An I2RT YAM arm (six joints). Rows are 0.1 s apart.
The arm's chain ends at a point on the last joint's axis. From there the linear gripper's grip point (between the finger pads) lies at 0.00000 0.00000 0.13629 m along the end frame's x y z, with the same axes.
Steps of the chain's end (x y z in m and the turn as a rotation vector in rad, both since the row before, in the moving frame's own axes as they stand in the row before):
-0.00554 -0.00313 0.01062 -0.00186 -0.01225 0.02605
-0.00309 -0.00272 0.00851 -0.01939 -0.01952 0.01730
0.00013 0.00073 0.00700 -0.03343 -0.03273 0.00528
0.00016 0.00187 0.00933 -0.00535 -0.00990 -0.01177
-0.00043 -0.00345 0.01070 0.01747 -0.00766 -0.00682
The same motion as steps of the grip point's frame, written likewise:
-0.00721 -0.00290 0.01061 -0.00186 -0.01225 0.02605
-0.00577 -0.00010 0.00846 -0.01939 -0.01952 0.01730
-0.00434 0.00527 0.00685 -0.03343 -0.03273 0.00528
-0.00118 0.00261 0.00932 -0.00535 -0.00990 -0.01177
-0.00148 -0.00583 0.01068 0.01747 -0.00766 -0.00682

